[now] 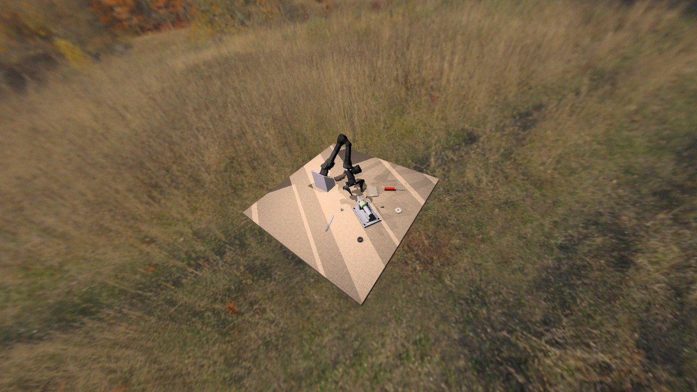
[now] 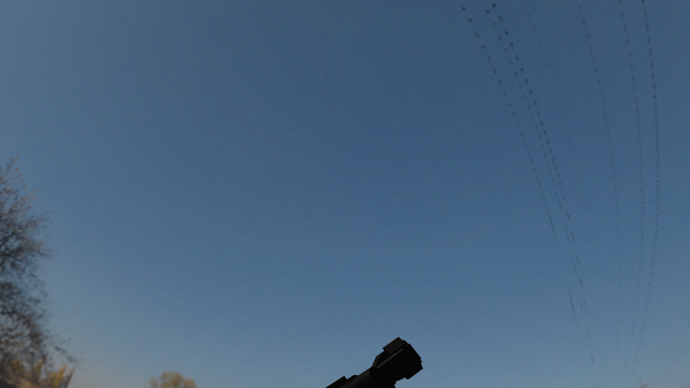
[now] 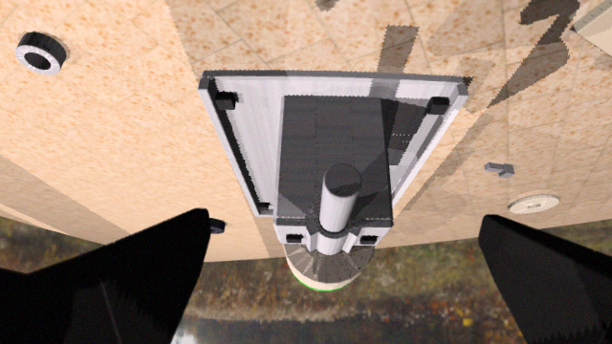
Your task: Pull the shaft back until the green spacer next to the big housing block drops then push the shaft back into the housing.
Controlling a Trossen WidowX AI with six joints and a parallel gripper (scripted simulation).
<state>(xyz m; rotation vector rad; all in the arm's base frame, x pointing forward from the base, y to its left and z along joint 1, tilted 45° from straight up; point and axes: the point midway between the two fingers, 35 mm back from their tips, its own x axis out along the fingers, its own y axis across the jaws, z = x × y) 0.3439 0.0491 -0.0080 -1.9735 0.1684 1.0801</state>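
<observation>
The shaft lies 8 cm ahead of my gripper tip, 4 cm to the right of it and 2 cm below it. From my gripper tip the other things lie so: black ring (24 cm ahead, 30 cm to the right, 9 cm below); green spacer (12 cm ahead, 7 cm to the right, 2 cm below).
</observation>
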